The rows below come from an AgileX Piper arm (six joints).
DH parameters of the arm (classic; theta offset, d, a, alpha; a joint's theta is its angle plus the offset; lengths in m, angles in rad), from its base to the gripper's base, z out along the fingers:
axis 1: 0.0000 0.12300 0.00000 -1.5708
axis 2: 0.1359 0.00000 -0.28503 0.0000
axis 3: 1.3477 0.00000 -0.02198 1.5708
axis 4: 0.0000 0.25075 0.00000 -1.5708
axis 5: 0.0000 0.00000 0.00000 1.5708
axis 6: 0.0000 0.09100 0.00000 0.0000
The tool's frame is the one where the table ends.
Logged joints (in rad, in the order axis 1, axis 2, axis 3, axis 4, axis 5, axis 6), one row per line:
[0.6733, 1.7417, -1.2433, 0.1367, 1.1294, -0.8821]
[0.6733, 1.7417, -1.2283, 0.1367, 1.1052, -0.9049]
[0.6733, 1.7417, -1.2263, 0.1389, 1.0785, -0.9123]
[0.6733, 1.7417, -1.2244, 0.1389, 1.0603, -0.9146]
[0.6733, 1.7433, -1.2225, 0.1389, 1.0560, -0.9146]
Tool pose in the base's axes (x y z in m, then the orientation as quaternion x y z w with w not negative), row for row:
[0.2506, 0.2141, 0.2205, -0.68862, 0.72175, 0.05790, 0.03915]
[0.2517, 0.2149, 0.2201, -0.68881, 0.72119, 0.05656, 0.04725]
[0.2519, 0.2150, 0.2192, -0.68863, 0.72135, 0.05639, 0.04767]
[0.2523, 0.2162, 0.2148, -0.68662, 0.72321, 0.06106, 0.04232]
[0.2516, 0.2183, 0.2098, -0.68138, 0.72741, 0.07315, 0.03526]
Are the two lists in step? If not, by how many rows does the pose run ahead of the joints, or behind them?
The pose runs 2 rows ahead of the joints: the pose in row i belongs to the joints in row i + 2.
